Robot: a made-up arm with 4 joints. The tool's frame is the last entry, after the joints.
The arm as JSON. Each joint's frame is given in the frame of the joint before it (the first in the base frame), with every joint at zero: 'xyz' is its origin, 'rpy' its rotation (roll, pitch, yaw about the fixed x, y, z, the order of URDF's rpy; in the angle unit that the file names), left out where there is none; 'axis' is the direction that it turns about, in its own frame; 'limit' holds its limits. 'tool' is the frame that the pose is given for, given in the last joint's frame.
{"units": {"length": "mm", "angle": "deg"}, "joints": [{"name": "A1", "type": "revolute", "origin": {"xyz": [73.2, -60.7, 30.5]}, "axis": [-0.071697, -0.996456, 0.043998], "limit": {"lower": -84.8, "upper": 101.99}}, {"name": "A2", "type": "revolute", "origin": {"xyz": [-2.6, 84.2, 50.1]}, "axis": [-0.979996, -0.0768, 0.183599], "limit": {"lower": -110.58, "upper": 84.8}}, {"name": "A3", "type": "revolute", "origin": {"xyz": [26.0, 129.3, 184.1]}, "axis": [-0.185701, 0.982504, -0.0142], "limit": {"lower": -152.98, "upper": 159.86}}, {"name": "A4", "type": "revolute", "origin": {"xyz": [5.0, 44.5, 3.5]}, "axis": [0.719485, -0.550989, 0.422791], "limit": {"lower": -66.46, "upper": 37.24}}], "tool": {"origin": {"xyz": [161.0, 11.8, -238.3], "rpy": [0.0, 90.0, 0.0]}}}
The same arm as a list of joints. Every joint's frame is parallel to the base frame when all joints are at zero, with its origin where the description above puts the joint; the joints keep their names.
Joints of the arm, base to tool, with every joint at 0 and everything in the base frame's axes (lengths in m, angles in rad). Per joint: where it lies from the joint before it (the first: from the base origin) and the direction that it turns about. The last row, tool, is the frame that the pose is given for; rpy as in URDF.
A1: axis -0.071697 -0.996456 0.043998 origin 0.0732 -0.0607 0.0305
A2: axis -0.979996 -0.0768 0.183599 origin -0.0026 0.0842 0.0501
A3: axis -0.185701 0.982504 -0.0142 origin 0.0260 0.1293 0.1841
A4: axis 0.719485 -0.550989 0.422791 origin 0.0050 0.0445 0.0035
tool: origin 0.1610 0.0118 -0.2383 rpy 0.0000 1.5708 0.0000
Joint limits (rad, base to tool): -1.4800..1.7801 -1.9300..1.4800 -2.6700..2.7901 -1.1599..0.6500

